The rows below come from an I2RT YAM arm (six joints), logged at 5 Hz.
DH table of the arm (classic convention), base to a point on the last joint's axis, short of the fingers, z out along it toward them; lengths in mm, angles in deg. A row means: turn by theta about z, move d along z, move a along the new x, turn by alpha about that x. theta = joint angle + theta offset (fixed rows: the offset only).
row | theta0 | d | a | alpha
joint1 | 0 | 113.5 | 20 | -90
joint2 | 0 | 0 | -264 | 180
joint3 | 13.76 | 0 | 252.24 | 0
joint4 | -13.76 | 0 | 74 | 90
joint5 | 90 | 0 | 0 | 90
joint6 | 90 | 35.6 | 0 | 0
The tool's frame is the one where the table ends.
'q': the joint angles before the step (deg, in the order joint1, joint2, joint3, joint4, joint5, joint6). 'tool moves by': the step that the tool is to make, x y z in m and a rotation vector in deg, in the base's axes. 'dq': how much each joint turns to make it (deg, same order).
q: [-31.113, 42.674, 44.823, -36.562, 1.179, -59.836]
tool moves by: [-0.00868, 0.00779, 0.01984, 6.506, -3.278, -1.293]
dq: [0.134, -0.912, 4.788, -6.212, -2.963, 6.785]
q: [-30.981, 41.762, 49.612, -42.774, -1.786, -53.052]
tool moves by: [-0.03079, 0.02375, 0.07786, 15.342, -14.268, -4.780]
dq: [0.220, -0.787, 17.912, -12.468, -6.619, 20.111]
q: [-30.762, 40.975, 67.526, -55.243, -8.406, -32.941]
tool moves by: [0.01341, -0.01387, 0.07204, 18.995, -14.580, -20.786]
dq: [0.087, 11.808, 20.155, -3.160, 8.485, 30.588]
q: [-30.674, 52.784, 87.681, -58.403, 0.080, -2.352]
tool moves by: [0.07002, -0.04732, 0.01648, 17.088, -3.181, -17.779]
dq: [0.066, 19.457, 15.587, -3.924, 8.437, 22.739]
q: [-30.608, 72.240, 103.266, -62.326, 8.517, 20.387]
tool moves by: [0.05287, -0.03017, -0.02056, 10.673, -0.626, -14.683]
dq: [1.139, 11.941, 6.094, -2.699, 7.363, 17.354]
